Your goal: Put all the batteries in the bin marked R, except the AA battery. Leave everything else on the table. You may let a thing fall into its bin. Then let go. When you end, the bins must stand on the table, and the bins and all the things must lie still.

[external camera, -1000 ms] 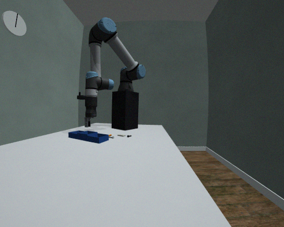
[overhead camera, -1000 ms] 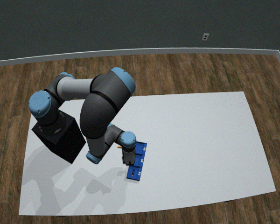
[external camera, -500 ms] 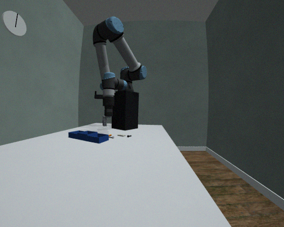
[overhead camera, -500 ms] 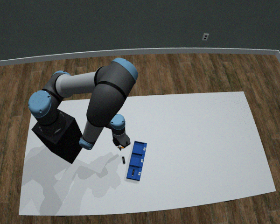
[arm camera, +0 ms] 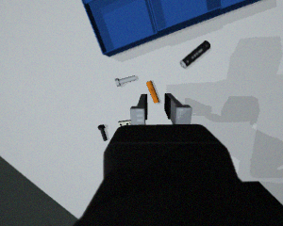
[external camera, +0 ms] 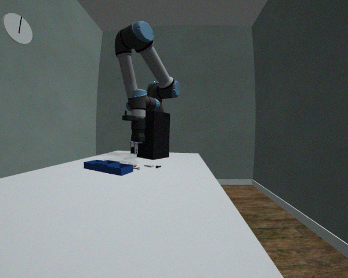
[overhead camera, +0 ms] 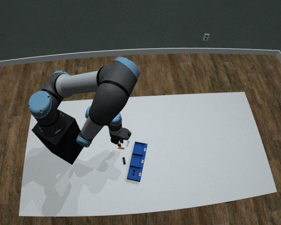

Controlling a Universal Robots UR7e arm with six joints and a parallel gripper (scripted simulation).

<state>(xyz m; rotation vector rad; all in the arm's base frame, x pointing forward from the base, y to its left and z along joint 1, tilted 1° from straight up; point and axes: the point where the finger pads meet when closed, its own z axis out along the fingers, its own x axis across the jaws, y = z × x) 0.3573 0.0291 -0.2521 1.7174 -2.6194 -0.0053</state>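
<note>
The orange battery lies 80 mm below my hand. Also, from my hand: black screw (130 mm to the left, 80 mm below, 30 mm behind); then silver bolt (80 mm below, 40 mm to the left, 40 mm ahead); then dotted piece (80 mm below, 70 mm to the left, 40 mm behind).
</note>
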